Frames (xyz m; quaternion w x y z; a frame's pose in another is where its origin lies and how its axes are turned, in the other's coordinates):
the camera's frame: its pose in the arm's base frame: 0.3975 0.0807 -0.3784 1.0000 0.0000 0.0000 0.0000
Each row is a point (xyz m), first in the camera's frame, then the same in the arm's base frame.
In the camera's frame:
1: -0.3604 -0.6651 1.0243
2: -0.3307 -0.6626 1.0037
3: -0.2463 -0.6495 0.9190
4: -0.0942 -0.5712 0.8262
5: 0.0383 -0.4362 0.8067
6: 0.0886 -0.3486 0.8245
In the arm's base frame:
1: 0.0371 -0.5844 0.6459
2: 0.0668 -0.5819 0.6253
3: 0.1512 -0.5688 0.5406
4: 0.3033 -0.4905 0.4478
5: 0.4358 -0.3555 0.4283
6: 0.4861 -0.2679 0.4461

